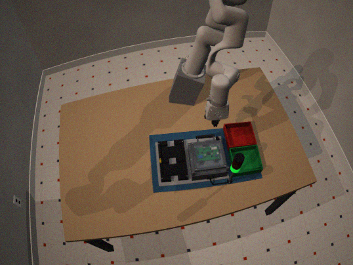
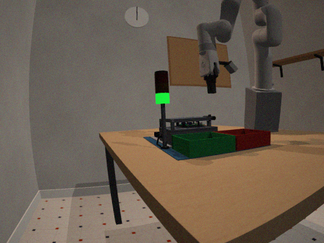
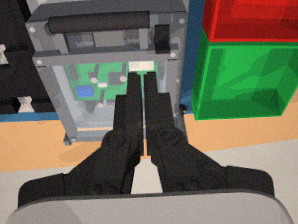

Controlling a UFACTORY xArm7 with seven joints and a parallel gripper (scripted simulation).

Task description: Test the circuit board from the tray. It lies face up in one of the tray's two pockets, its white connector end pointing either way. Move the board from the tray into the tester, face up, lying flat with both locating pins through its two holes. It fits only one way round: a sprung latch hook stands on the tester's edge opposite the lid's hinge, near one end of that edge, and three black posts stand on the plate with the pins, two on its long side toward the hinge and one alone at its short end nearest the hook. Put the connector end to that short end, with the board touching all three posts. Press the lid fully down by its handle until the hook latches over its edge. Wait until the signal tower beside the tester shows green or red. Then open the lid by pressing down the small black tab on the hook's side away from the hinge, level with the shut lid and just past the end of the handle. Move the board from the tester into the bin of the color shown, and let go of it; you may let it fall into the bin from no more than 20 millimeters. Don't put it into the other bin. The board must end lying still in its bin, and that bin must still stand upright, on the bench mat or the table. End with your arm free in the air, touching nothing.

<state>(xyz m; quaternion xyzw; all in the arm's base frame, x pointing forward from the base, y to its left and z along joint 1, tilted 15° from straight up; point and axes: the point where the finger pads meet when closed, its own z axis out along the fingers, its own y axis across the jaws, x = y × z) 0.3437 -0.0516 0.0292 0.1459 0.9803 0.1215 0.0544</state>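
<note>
Now: hand 3 cm short of the latch hook, 1 cm to the right of it and 12 cm above it. Also, from my hand: red bin 2 cm ahead, 16 cm to the left, 19 cm below; then tester lid 7 cm ahead, 6 cm to the right, 12 cm below; then green circuit board 7 cm ahead, 6 cm to the right, 14 cm below.
</note>
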